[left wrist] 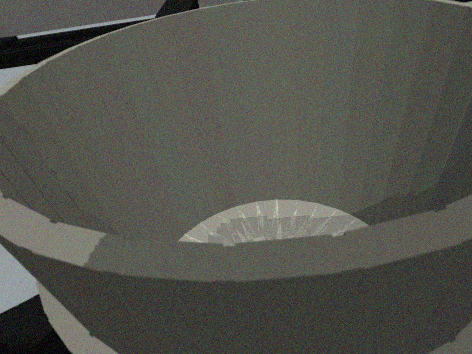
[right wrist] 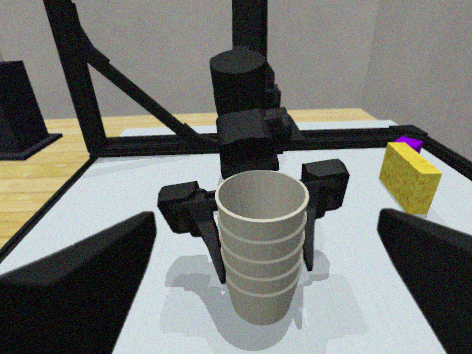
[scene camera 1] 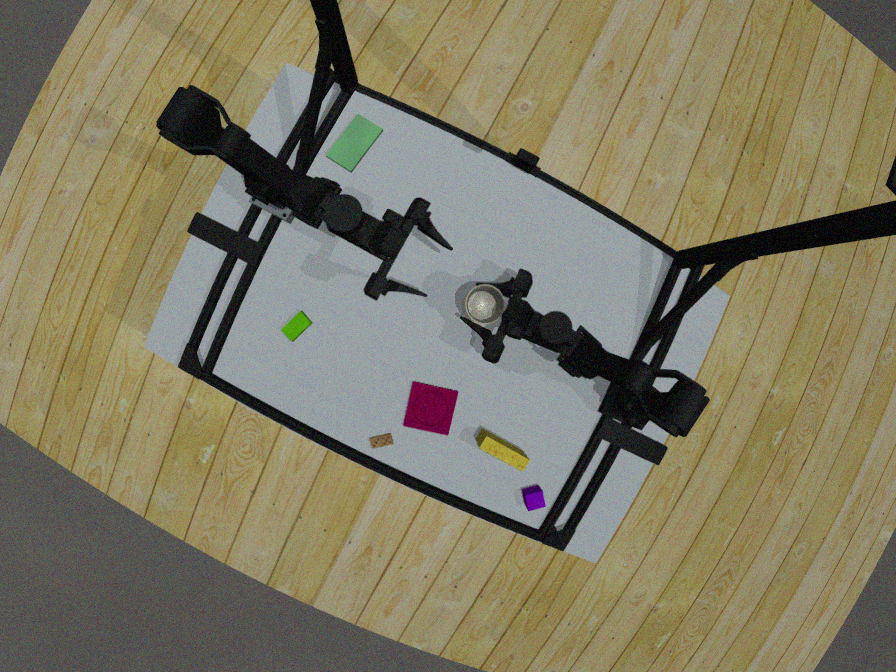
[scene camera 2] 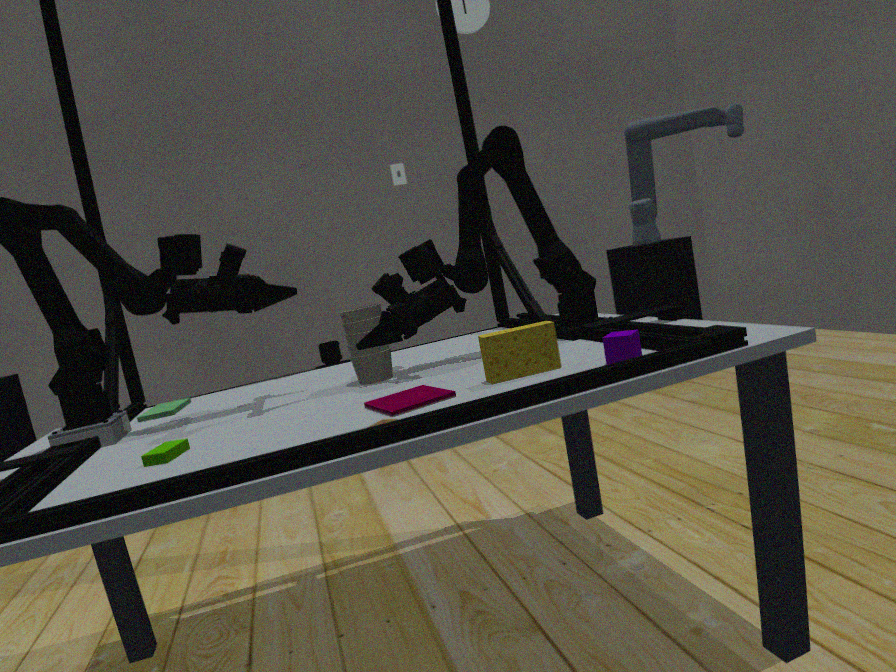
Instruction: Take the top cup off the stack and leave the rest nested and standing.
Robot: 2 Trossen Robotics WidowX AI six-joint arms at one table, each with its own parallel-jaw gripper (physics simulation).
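Frame: origin at the left arm's base, x back, y right, z up, level; centimetres.
Seen in the pictures: left gripper, fingertip midpoint: [right wrist: 266,276] [scene camera 1: 468,300] [scene camera 2: 354,348]; right gripper, fingertip midpoint: [right wrist: 266,220] [scene camera 1: 439,272] [scene camera 2: 297,291]; left arm's base at its link origin: [scene camera 1: 627,400] [scene camera 2: 580,322]; right arm's base at its link origin: [scene camera 2: 88,422].
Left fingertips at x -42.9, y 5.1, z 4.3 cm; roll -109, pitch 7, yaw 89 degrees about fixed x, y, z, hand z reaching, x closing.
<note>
Pixels of each thing's top centre, then the offset from my left fingertips to it. "pt": a spot on its surface instead.
- magenta square at a spot on its surface: [scene camera 2: 410,399] [scene camera 1: 426,416] pt dy -25.8, dx +2.3, dz -5.7 cm
- yellow block at its top centre: [scene camera 2: 515,328] [right wrist: 412,155] [scene camera 1: 505,454] dy -25.7, dx +19.9, dz +0.5 cm
- purple cube at its top centre: [scene camera 2: 620,333] [scene camera 1: 535,501] [right wrist: 408,141] dy -33.8, dx +32.1, dz -2.5 cm
- small brown block at its top centre: [scene camera 1: 381,441] dy -35.0, dx -4.4, dz -5.7 cm
- bright green block at its top centre: [scene camera 2: 164,447] [scene camera 1: 295,326] dy -19.4, dx -31.1, dz -5.0 cm
- pale green slab at its top centre: [scene camera 2: 164,407] [scene camera 1: 354,141] dy +22.4, dx -36.7, dz -5.5 cm
The stack [scene camera 2: 372,368] [right wrist: 262,307] of several nested grey-beige cups stands upright on the table. Its top cup [scene camera 1: 484,303] [scene camera 2: 361,315] [left wrist: 225,125] [right wrist: 262,227] is open upward; its rim and inside fill much of the left wrist view. My left gripper [scene camera 1: 469,300] [scene camera 2: 359,345] [right wrist: 266,276] is shut on the cup stack, its fingers on opposite sides and its tips down by the lower rims. Its fingers do not show in the left wrist view. My right gripper [scene camera 1: 438,271] [scene camera 2: 296,291] [right wrist: 266,220] is open and empty, raised above the table and facing the stack.
A magenta square [scene camera 1: 430,407] [scene camera 2: 410,399], yellow block [scene camera 1: 503,449] [scene camera 2: 519,352] [right wrist: 410,177], purple cube [scene camera 1: 533,497] [scene camera 2: 622,347], small brown block [scene camera 1: 381,440], bright green block [scene camera 1: 296,326] [scene camera 2: 165,452] and pale green slab [scene camera 1: 354,142] [scene camera 2: 165,409] lie around. A black frame [scene camera 1: 361,453] borders the table.
</note>
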